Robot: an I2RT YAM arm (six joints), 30 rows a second.
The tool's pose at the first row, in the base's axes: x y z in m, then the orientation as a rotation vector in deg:
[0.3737 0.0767 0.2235 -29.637 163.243 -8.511]
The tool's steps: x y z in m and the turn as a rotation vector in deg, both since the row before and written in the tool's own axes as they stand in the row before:
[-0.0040 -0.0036 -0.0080 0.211 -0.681 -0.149]
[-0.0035 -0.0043 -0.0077 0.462 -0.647 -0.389]
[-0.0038 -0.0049 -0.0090 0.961 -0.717 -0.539]
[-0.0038 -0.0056 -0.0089 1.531 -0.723 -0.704]
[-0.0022 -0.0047 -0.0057 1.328 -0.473 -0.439]
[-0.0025 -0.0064 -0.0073 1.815 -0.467 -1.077]
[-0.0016 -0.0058 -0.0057 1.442 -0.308 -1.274]
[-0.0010 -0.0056 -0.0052 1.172 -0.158 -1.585]
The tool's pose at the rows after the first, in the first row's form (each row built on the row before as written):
[0.3765 0.0752 0.2326 -29.759 162.503 -8.632]
[0.3791 0.0729 0.2414 -30.170 161.687 -9.159]
[0.3817 0.0703 0.2517 -30.673 160.652 -10.386]
[0.3844 0.0672 0.2621 -31.267 159.423 -12.423]
[0.3862 0.0643 0.2690 -31.539 158.523 -14.187]
[0.3882 0.0602 0.2780 -32.569 157.333 -16.748]
[0.3896 0.0564 0.2852 -33.954 156.327 -18.889]
[0.3906 0.0527 0.2919 -35.827 155.448 -20.788]

